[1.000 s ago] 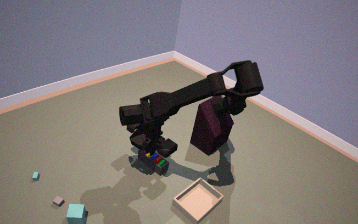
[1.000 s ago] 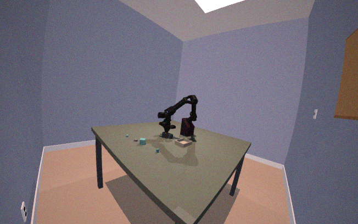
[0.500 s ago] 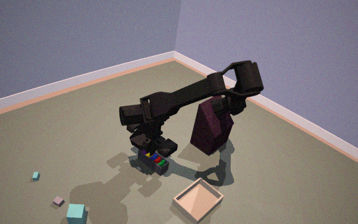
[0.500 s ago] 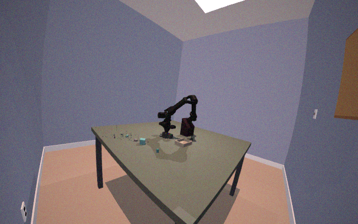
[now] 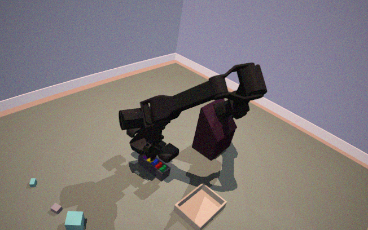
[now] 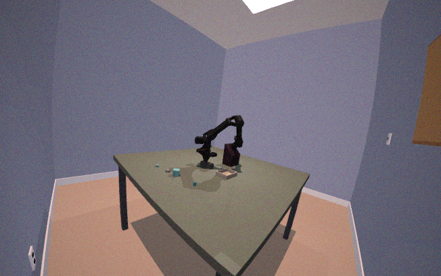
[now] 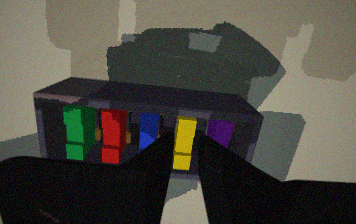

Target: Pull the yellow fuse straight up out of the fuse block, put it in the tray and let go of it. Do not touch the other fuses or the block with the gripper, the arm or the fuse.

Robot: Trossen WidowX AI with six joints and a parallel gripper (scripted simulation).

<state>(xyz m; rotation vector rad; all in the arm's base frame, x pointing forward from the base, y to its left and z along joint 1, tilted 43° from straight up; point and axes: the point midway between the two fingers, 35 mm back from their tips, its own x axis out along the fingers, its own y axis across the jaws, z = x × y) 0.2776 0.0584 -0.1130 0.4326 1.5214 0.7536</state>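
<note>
Right now the yellow fuse is 1 cm below my gripper tip. Round my gripper tip: tray 23 cm to the left, 3 cm below, 2 cm behind.
</note>
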